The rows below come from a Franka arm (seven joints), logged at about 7 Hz.
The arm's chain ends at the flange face. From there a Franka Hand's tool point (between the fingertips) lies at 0.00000 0.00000 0.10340 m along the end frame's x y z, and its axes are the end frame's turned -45 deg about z.
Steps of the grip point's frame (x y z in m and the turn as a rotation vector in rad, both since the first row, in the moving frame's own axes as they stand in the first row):
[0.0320, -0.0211, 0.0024, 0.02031, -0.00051, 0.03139]
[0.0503, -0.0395, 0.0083, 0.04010, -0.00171, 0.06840]
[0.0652, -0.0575, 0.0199, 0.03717, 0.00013, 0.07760]
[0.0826, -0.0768, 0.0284, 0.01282, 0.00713, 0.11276]
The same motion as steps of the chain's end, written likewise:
[0.0092, -0.0361, 0.0024, 0.01400, -0.01472, 0.03139]
[0.0106, -0.0606, 0.0084, 0.02715, -0.02956, 0.06840]
[0.0080, -0.0839, 0.0200, 0.02638, -0.02619, 0.07760]
[0.0044, -0.1112, 0.0284, 0.01411, -0.00402, 0.11276]

